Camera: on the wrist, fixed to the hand. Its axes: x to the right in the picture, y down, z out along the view.
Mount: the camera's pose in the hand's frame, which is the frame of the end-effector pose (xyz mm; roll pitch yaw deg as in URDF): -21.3 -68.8 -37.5 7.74 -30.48 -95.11
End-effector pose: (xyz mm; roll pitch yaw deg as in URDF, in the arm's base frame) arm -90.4 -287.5 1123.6 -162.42 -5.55 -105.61
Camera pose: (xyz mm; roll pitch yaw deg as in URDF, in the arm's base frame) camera -31.0 -276.4 1177.8 -179.53 13.34 -12.39
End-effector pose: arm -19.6 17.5 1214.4 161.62 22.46 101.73
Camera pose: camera -92.2 -12.3 1235.4 -139.26 41.73 -139.58
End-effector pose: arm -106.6 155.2 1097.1 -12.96 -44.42 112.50
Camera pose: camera -36.7 183.7 1067.1 60.00 -25.90 -14.04
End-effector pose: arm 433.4 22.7 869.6 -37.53 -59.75 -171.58
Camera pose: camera 443.1 102.4 857.3 83.32 -23.56 32.35
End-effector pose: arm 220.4 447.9 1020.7 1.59 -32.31 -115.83
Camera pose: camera 158.1 474.7 976.0 42.50 -21.55 133.84
